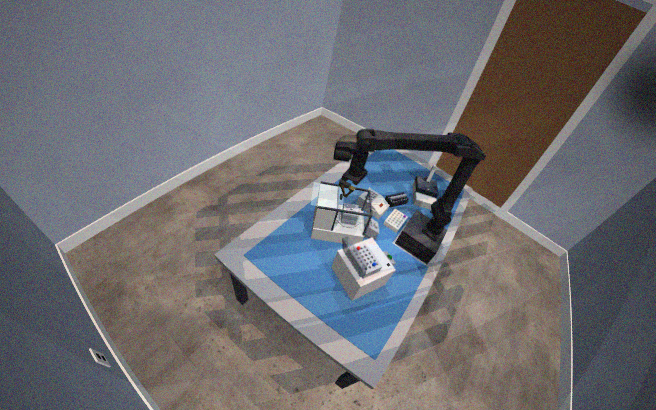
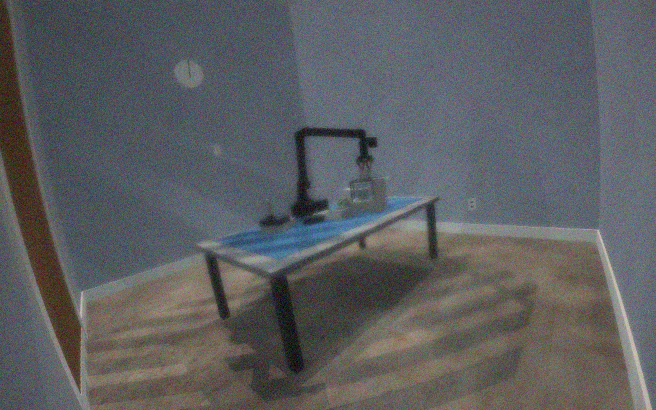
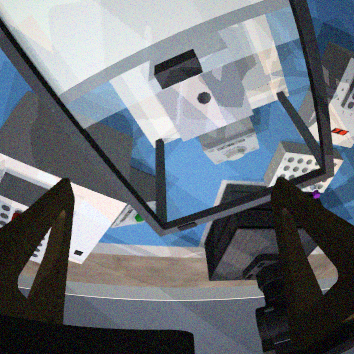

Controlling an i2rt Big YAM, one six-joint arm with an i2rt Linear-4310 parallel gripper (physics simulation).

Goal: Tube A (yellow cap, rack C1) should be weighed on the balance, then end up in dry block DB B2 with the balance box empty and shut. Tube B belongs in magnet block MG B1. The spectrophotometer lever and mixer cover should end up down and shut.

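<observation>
My gripper (image 1: 346, 194) (image 2: 366, 175) (image 3: 173, 187) is open and empty, above the balance box. The balance (image 1: 332, 234) (image 2: 377, 197) has a black-framed clear box; its pan plate (image 3: 187, 112) shows through the frame. Tube A's yellow cap cannot be made out. The white rack (image 1: 396, 219) (image 3: 293, 166) has rows of holes and a purple spot at one corner. A white unit (image 1: 355, 287) (image 3: 90, 232) carries a grey holed block with a red and a blue spot. A black-topped device (image 1: 426, 187) has a pale lever (image 1: 431, 173) sticking up. Tube B cannot be identified.
A small black block (image 1: 397, 199) lies near the rack. A white device with a red mark (image 1: 379, 204) (image 3: 340, 132) stands beside the balance. The arm's dark base (image 1: 421, 239) (image 3: 245, 250) stands near the table edge. A green button (image 1: 389, 257) (image 3: 140, 217) shows by the white unit.
</observation>
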